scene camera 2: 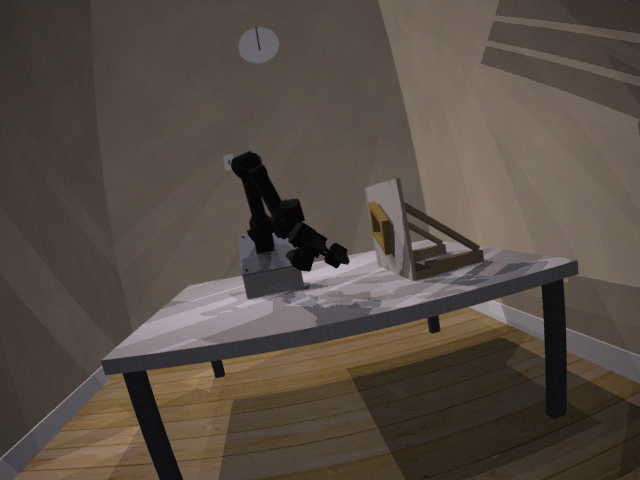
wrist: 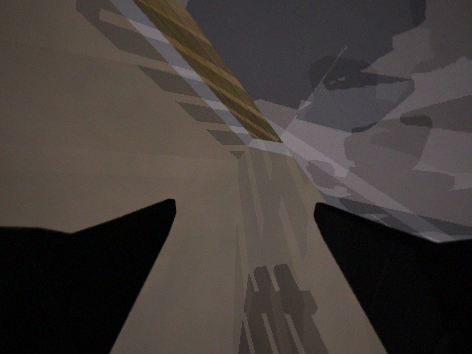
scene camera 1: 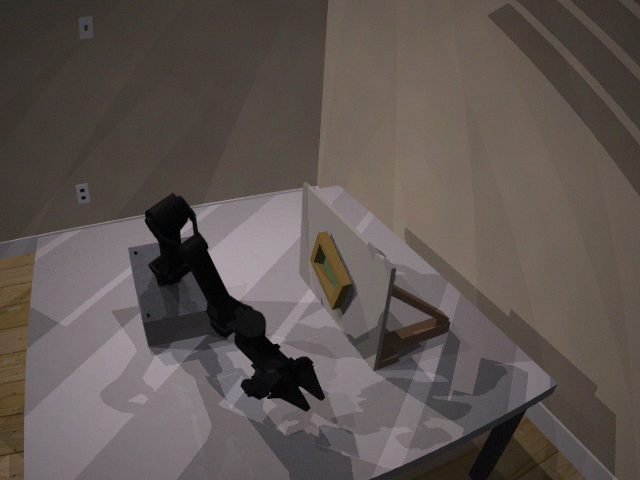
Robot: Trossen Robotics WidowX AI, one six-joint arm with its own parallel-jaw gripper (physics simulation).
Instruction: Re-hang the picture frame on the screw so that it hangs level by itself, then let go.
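Places are measured from the arm's base along level axes (x back, y left, z down), in metres.
Pixels of known places: gripper, between the fingertips: (scene camera 2: 337,256) (wrist: 245,207) (scene camera 1: 316,404); arm's base, origin of its link: (scene camera 2: 264,246) (scene camera 1: 167,272).
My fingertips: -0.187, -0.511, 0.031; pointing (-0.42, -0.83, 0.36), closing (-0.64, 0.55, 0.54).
For each thing: its middle in the pictures, then the offset to it from my fingertips, as dx, dy, dz. "spot": a spot on its surface instead.
- gold picture frame, middle of its body: (scene camera 1: 330,270) (scene camera 2: 380,227) -0.216, +0.374, -0.028
- upright pale board, a spot on its surface: (scene camera 1: 369,289) spot: -0.232, +0.211, -0.075
The gold picture frame (scene camera 1: 337,259) (scene camera 2: 386,235) with a green picture is against the front face of the upright pale board (scene camera 1: 369,289) (scene camera 2: 387,198). It sits crooked, its end nearer the scene cameras lower than the far end. The screw does not show; whether the frame rests on it cannot be told. My gripper (scene camera 1: 316,404) (scene camera 2: 345,261) (wrist: 245,207) is open and empty. It hangs above the table, in front of the board's near end and well apart from the frame. The frame does not show in the wrist view.
Brown wooden braces (scene camera 1: 418,333) (scene camera 2: 449,263) prop the board from behind. The arm stands on a grey box (scene camera 1: 170,304) (scene camera 2: 273,282) on the table (scene camera 1: 77,413) (scene camera 2: 310,338). The table's near edge lies beyond the gripper in scene camera 1.
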